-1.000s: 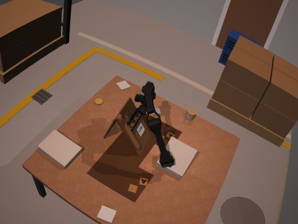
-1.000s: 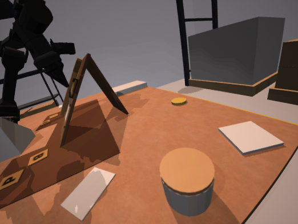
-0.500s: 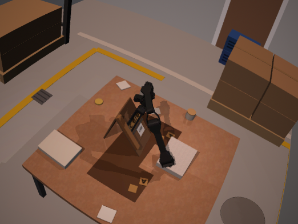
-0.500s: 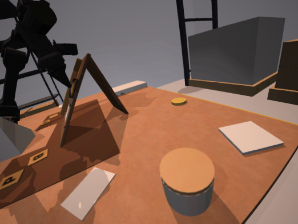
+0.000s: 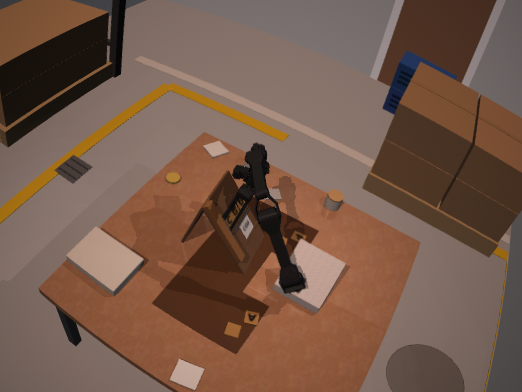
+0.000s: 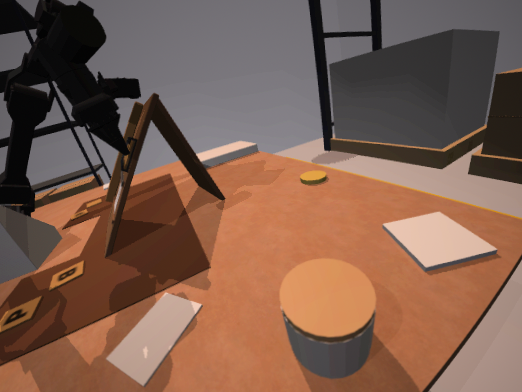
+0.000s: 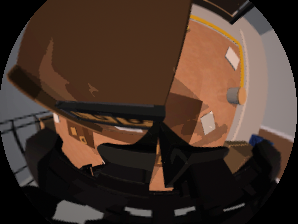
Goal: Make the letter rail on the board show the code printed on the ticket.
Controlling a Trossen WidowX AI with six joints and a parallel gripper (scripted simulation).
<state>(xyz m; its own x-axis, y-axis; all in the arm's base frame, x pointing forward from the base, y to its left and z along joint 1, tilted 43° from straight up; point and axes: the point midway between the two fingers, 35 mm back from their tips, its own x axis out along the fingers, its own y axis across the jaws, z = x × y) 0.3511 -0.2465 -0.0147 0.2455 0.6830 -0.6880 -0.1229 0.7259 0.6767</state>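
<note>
Right now the white ticket is 80 mm below my gripper tip, 70 mm to the left of it and 60 mm behind it. Also, from my gripper tip: dark mat 180 mm to the left, 180 mm below, 160 mm behind; then yellow disc 400 mm ahead, 180 mm below, 60 mm to the right; then white card 270 mm to the right, 180 mm below, 30 mm behind.
</note>
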